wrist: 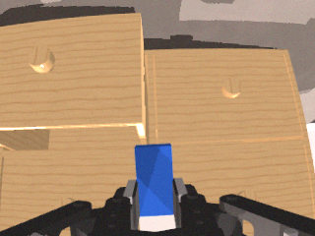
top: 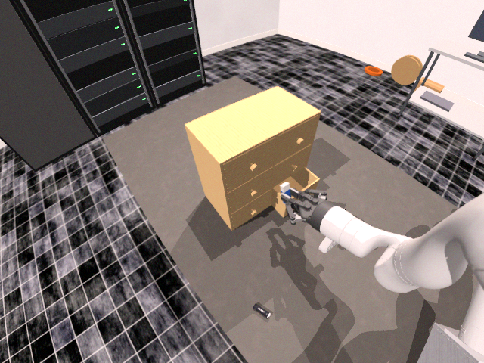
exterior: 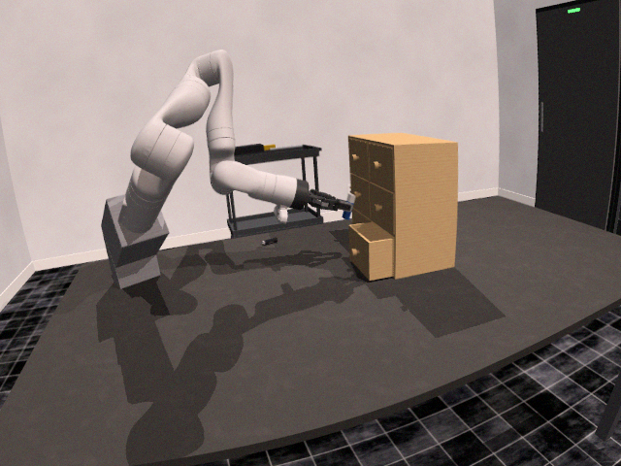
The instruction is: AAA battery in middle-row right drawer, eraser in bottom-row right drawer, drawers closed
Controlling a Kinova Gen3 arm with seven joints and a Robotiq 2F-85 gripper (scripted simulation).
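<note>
Now: the green AAA battery 15 cm ahead of my hand, 8 cm to the right of it and 4 cm below it. From my hand the other things lie so: dark AAA battery (26 cm to the left, 15 cm below, 13 cm behind); then white eraser (2 cm ahead).
</note>
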